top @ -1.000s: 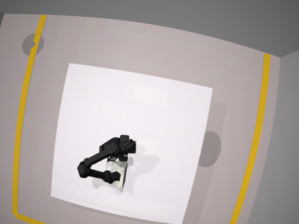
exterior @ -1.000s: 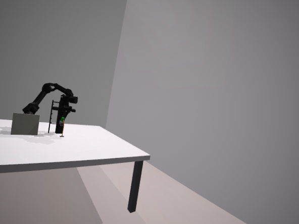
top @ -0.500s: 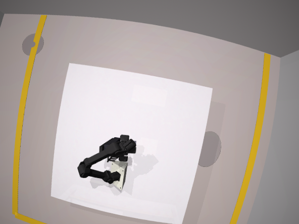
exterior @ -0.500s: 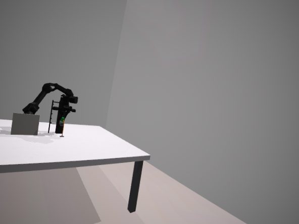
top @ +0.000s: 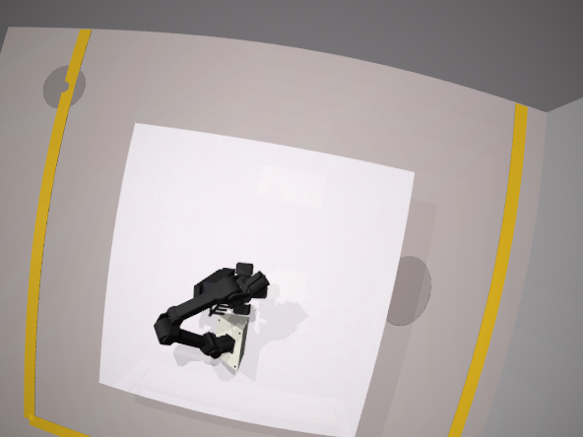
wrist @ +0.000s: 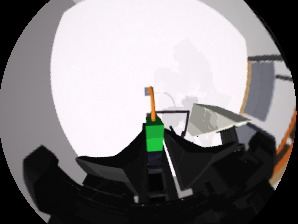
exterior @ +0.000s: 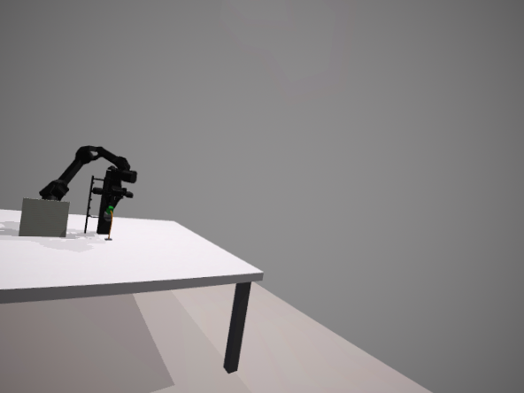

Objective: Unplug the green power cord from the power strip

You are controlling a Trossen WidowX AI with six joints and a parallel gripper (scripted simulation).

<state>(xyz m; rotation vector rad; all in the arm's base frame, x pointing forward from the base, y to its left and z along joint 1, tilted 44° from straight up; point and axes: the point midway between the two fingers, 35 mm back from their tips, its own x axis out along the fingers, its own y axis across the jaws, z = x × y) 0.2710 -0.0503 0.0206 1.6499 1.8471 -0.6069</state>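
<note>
Right now the green plug is 30 mm to the left of my gripper tip and 10 mm behind it.
</note>
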